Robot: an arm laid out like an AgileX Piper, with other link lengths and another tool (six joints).
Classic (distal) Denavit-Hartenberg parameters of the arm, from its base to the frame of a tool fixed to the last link. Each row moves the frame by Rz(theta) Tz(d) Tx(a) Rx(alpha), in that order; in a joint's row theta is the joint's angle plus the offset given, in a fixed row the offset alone. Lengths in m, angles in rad.
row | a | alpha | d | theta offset
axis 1 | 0 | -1.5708 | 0.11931 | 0
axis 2 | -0.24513 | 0 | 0 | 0.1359
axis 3 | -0.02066 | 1.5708 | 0 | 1.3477
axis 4 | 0 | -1.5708 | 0.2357 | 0
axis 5 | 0 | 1.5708 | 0 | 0
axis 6 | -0.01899 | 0.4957 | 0.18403 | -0.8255
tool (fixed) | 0 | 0 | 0.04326 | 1.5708
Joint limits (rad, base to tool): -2.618..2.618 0..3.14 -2.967..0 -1.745..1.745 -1.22..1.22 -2.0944..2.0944
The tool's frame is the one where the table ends.
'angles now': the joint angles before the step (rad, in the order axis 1, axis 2, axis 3, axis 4, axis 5, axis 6). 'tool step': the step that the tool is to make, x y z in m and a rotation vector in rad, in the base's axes. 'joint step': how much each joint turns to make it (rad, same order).
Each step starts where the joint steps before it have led.
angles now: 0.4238 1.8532 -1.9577 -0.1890 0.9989 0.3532
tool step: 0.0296 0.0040 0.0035 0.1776 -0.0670 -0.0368
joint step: -0.0562 0.0474 -0.0005 0.1188 -0.1750 0.0341
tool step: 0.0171 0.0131 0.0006 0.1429 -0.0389 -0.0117
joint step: -0.0139 0.0418 0.0005 0.1037 -0.1288 0.0218
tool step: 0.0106 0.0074 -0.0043 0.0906 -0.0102 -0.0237
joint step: -0.0002 0.0339 0.0001 0.0453 -0.0765 0.0428
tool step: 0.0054 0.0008 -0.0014 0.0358 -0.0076 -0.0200
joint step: 0.0002 0.0148 -0.0006 0.0015 -0.0355 0.0341
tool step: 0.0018 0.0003 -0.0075 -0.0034 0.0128 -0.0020
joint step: -0.0001 0.0125 0.0010 -0.0017 -0.0005 0.0034
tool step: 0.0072 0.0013 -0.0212 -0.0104 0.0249 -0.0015
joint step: -0.0023 0.0430 -0.0009 0.0020 -0.0150 -0.0037
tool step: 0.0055 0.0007 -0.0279 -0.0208 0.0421 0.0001
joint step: -0.0019 0.0484 0.0008 -0.0019 -0.0024 -0.0038
